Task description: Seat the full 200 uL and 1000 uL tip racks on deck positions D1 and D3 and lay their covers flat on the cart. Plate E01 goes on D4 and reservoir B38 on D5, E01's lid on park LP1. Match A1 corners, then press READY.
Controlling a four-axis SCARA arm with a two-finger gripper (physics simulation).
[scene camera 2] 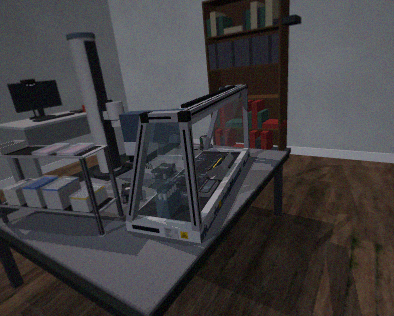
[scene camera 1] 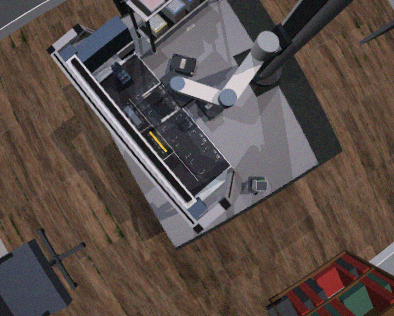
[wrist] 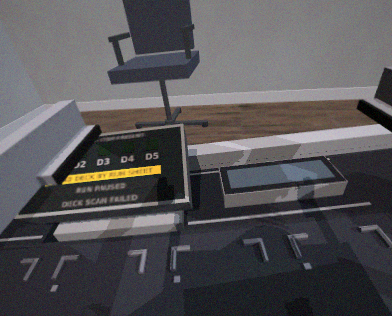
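Observation:
My gripper is open and empty above the deck; in scene camera 1 the arm's end hides it. Metal corner brackets mark the deck positions. A tilted screen reads "RUN PAUSED" and "DECK SCAN FAILED". The cart holds a yellow-trimmed box, a blue-trimmed box and a blue-topped box on its lower shelf. Pinkish plates lie on its top shelf. Their labels are too small to read. READY cannot be made out.
A framed enclosure surrounds the deck. A low box with a bluish window stands beside the screen. Dark labelled blocks lie on the table near the arm. A small device stands near the table edge.

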